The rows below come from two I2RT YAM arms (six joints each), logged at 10 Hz.
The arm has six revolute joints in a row. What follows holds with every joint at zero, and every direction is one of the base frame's.
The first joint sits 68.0 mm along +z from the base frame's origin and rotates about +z.
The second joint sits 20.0 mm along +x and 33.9 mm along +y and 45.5 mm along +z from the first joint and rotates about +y.
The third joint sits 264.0 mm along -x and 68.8 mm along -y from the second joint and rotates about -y.
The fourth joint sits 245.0 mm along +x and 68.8 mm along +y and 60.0 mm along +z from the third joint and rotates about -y.
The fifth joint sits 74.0 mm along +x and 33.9 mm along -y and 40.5 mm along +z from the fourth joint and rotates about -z.
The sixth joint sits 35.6 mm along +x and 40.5 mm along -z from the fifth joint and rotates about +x.
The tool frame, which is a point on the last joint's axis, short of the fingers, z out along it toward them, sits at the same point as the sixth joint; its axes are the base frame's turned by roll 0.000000, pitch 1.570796 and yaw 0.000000 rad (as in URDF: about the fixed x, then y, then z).
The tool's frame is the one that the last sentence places.
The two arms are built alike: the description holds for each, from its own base.
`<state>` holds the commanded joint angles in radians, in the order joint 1, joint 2, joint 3, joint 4, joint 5, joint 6, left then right.
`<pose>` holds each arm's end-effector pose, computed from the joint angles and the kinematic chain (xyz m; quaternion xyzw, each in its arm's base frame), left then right.
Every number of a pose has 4 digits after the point. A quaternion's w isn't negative.
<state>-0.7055 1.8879 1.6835 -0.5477 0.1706 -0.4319 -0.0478 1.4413 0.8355 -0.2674 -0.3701 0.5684</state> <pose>0.3265 -0.2860 0.2988 0.1582 0.9009 -0.2794 0.2921 0.2906 -0.0010 0.2030 0.2202 0.8993 0.2536 0.2801</pose>
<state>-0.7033 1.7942 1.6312 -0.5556 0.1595 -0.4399 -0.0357 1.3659 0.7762 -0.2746 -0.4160 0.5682</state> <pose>0.3107 -0.2709 0.3185 0.1518 0.8955 -0.2839 0.3073 0.2728 0.0047 0.2045 0.2048 0.8977 0.2760 0.2756</pose>
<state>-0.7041 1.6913 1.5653 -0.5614 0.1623 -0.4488 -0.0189 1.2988 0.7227 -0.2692 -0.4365 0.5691</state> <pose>0.2910 -0.2547 0.3351 0.1491 0.8893 -0.2937 0.3173 0.2580 0.0102 0.2051 0.1910 0.8958 0.2889 0.2784</pose>
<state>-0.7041 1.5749 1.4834 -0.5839 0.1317 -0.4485 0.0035 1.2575 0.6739 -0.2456 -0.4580 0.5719</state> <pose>0.2682 -0.2339 0.3465 0.1429 0.8885 -0.2851 0.3299 0.2476 0.0166 0.2016 0.1756 0.8944 0.3030 0.2784</pose>
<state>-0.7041 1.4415 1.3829 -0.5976 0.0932 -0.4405 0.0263 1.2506 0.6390 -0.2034 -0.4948 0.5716</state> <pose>0.2423 -0.2102 0.3541 0.1382 0.8858 -0.2740 0.3481 0.2437 0.0233 0.1959 0.1556 0.8922 0.3229 0.2748</pose>
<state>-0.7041 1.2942 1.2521 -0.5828 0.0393 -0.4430 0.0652 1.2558 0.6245 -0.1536 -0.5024 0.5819</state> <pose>0.2156 -0.1850 0.3530 0.1247 0.8813 -0.2618 0.3731 0.2442 0.0331 0.1940 0.1366 0.8894 0.3356 0.2786</pose>
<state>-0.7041 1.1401 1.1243 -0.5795 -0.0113 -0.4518 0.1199 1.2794 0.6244 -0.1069 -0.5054 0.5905</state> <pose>0.1881 -0.1592 0.3481 0.1085 0.8767 -0.2518 0.3952 0.2472 0.0471 0.1921 0.1118 0.8885 0.3480 0.2773</pose>
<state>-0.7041 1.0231 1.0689 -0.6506 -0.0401 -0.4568 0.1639 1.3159 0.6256 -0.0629 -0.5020 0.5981</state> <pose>0.1645 -0.1379 0.3477 0.1000 0.8798 -0.2398 0.3980 0.2511 0.0589 0.1873 0.0950 0.8892 0.3547 0.2727</pose>
